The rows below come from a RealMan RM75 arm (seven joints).
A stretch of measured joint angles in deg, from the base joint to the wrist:
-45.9, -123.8, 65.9, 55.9, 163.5, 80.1, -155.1
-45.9, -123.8, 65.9, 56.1, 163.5, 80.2, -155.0
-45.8, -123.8, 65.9, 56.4, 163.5, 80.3, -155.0
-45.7, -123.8, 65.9, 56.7, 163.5, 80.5, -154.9
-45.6, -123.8, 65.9, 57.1, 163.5, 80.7, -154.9
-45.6, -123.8, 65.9, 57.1, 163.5, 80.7, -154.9
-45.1, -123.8, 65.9, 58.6, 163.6, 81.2, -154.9
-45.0, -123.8, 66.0, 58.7, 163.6, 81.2, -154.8
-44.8, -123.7, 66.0, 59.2, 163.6, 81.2, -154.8
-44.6, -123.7, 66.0, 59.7, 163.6, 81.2, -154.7
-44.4, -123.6, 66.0, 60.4, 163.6, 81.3, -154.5
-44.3, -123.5, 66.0, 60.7, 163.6, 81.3, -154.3
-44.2, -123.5, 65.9, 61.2, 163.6, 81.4, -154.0
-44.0, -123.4, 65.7, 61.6, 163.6, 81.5, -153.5
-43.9, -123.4, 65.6, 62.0, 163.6, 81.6, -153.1
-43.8, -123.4, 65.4, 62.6, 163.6, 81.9, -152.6
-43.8, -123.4, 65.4, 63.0, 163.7, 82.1, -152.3
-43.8, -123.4, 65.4, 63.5, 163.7, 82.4, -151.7
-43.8, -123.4, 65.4, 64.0, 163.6, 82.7, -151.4
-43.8, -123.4, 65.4, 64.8, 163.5, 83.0, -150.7
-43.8, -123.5, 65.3, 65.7, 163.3, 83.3, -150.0
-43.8, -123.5, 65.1, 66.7, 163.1, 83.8, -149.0
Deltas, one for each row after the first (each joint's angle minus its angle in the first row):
0.0, 0.0, 0.0, 0.2, 0.0, 0.1, 0.1
0.1, 0.0, 0.0, 0.5, 0.0, 0.2, 0.1
0.2, 0.0, 0.0, 0.8, 0.0, 0.4, 0.2
0.3, 0.0, 0.0, 1.2, 0.0, 0.6, 0.2
0.3, 0.0, 0.0, 1.2, 0.0, 0.6, 0.2
0.8, 0.0, 0.0, 2.7, 0.1, 1.1, 0.2
0.9, 0.0, 0.1, 2.8, 0.1, 1.1, 0.3
1.1, 0.1, 0.1, 3.3, 0.1, 1.1, 0.3
1.3, 0.1, 0.1, 3.8, 0.1, 1.1, 0.4
1.5, 0.2, 0.1, 4.5, 0.1, 1.2, 0.6
1.6, 0.3, 0.1, 4.8, 0.1, 1.2, 0.8
1.7, 0.3, 0.0, 5.3, 0.1, 1.3, 1.1
1.9, 0.4, -0.2, 5.7, 0.1, 1.4, 1.6
2.0, 0.4, -0.3, 6.1, 0.1, 1.5, 2.0
2.1, 0.4, -0.5, 6.7, 0.1, 1.8, 2.5
2.1, 0.4, -0.5, 7.1, 0.2, 2.0, 2.8
2.1, 0.4, -0.5, 7.6, 0.2, 2.3, 3.4
2.1, 0.4, -0.5, 8.1, 0.1, 2.6, 3.7
2.1, 0.4, -0.5, 8.9, 0.0, 2.9, 4.4
2.1, 0.3, -0.6, 9.8, -0.2, 3.2, 5.1
2.1, 0.3, -0.8, 10.8, -0.4, 3.7, 6.1

